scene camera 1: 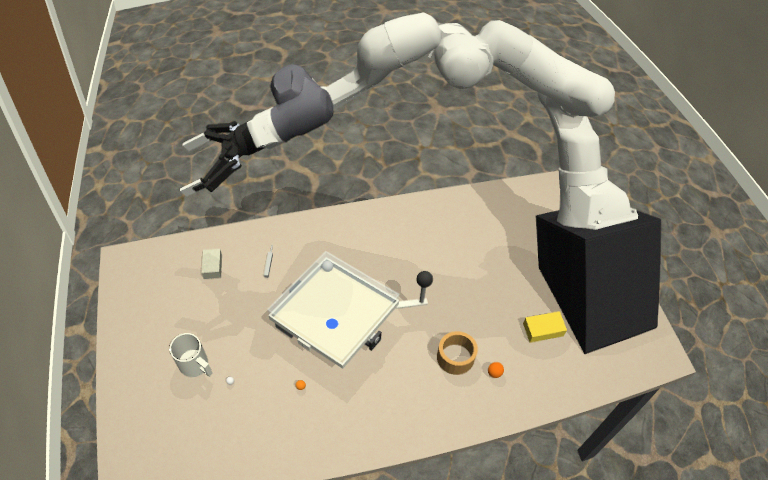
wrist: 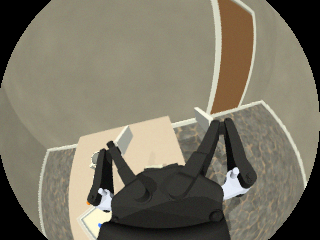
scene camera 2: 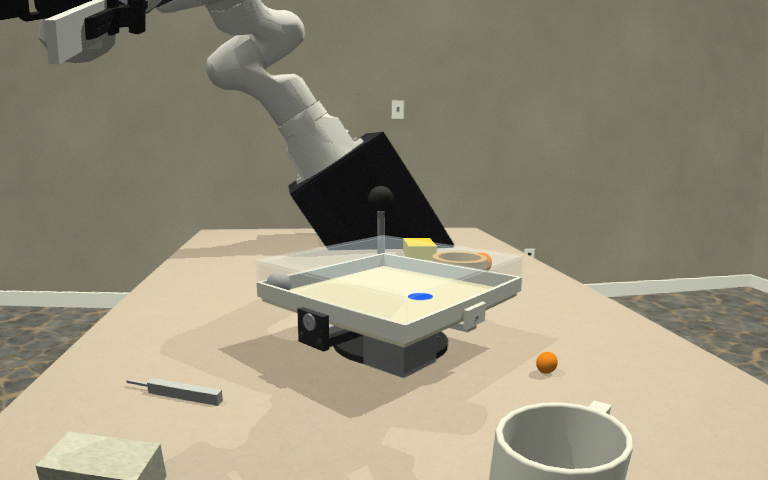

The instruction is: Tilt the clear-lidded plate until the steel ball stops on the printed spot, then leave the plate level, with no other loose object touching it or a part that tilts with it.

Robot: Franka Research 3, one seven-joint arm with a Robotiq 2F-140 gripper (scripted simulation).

Labels:
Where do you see a grey tool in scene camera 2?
211, 396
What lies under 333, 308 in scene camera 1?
A clear-lidded plate.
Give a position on a clear-lidded plate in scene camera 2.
At 398, 293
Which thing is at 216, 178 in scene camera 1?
My gripper.

